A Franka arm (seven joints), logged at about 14 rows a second.
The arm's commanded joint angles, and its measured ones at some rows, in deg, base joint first. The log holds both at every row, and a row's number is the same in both.
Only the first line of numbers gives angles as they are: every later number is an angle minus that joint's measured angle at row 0.
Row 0, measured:
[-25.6 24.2 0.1 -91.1 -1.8 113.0 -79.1]
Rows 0 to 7, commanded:
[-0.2 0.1 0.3 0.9 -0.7 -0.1 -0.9]
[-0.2 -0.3 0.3 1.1 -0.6 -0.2 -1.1]
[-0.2 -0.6 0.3 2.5 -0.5 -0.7 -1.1]
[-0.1 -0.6 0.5 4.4 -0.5 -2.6 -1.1]
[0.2 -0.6 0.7 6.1 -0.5 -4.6 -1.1]
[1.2 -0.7 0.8 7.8 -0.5 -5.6 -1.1]
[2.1 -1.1 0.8 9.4 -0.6 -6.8 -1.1]
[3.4 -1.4 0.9 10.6 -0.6 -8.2 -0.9]
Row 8, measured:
[1.5 -0.9 0.6 7.0 0.0 -4.5 -0.5]
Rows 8 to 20, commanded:
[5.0 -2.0 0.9 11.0 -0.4 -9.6 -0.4]
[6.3 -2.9 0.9 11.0 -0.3 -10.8 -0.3]
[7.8 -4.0 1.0 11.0 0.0 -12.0 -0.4]
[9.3 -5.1 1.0 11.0 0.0 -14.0 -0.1]
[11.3 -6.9 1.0 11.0 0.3 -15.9 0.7]
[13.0 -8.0 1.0 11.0 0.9 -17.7 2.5]
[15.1 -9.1 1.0 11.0 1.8 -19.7 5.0]
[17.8 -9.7 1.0 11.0 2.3 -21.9 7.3]
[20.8 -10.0 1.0 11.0 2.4 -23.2 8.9]
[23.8 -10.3 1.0 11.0 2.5 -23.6 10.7]
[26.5 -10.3 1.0 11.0 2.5 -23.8 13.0]
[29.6 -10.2 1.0 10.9 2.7 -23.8 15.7]
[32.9 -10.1 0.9 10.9 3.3 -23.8 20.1]
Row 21, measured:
[28.1 -10.0 1.6 10.9 1.9 -22.7 14.6]
